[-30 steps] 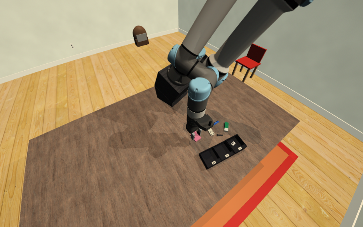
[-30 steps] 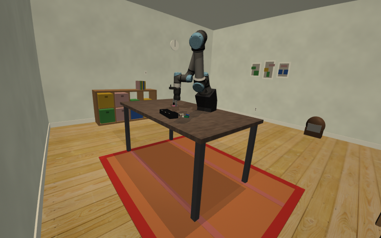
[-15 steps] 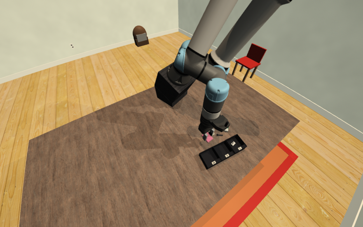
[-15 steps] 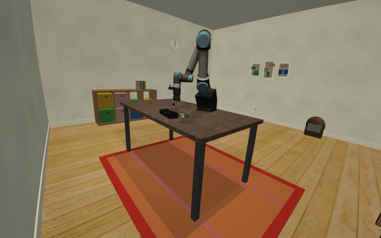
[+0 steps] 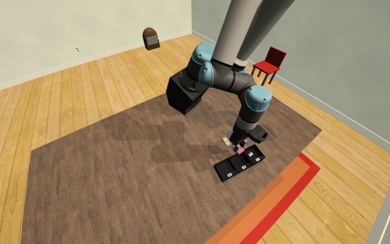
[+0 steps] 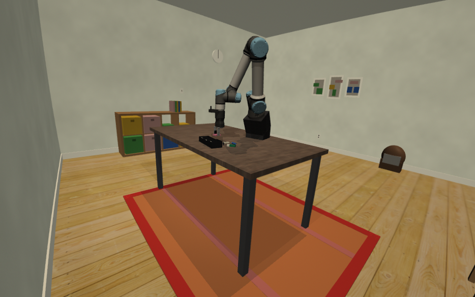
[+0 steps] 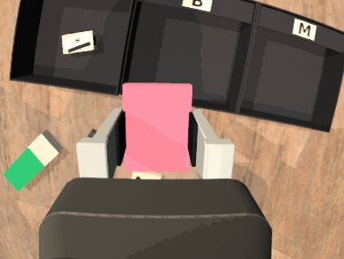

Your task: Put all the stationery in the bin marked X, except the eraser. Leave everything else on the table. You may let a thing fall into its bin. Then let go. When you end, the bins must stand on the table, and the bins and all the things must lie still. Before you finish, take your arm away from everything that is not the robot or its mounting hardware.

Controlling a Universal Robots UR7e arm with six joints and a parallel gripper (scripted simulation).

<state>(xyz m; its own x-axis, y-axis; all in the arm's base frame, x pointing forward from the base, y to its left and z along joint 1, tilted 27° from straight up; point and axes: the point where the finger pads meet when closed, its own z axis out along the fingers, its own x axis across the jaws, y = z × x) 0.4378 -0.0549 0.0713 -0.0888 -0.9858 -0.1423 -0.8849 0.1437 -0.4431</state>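
My hand is 60 mm short of the pencil sharpener, 50 mm to the right of it and 70 mm above it. Also, from my hand: black bolt (30 mm behind, 40 mm to the left, 80 mm below); black three-part bin (50 mm ahead, 30 mm to the right, 60 mm below); pink sticky-note pad (10 mm below).
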